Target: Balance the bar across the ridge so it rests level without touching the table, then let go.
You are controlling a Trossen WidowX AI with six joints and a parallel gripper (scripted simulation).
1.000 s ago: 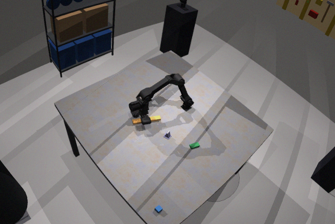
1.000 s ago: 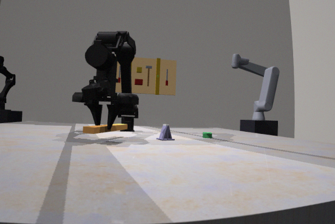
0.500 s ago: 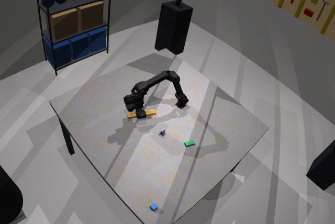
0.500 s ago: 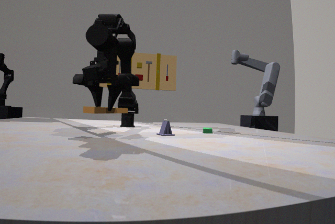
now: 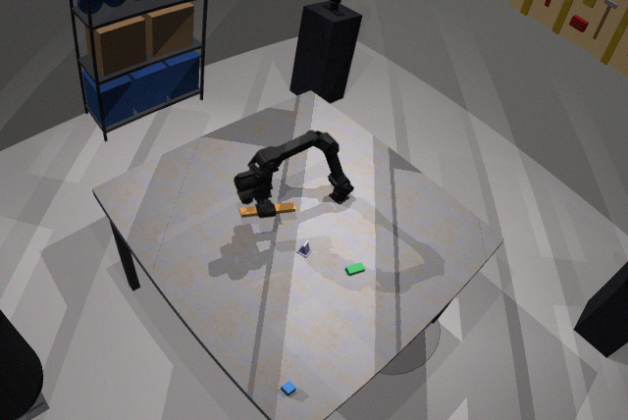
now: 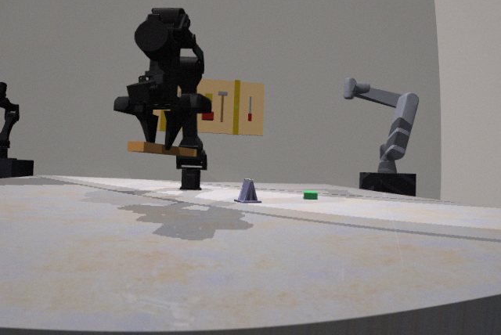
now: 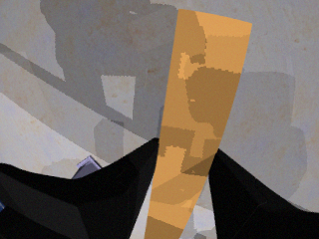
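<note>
My gripper tip is 2 cm past the orange bar and 1 cm to the right of it. From my gripper tip the other things lie so: green block 37 cm to the left, 16 cm behind, 9 cm below; blue block 57 cm to the left, 36 cm ahead, 9 cm below.
</note>
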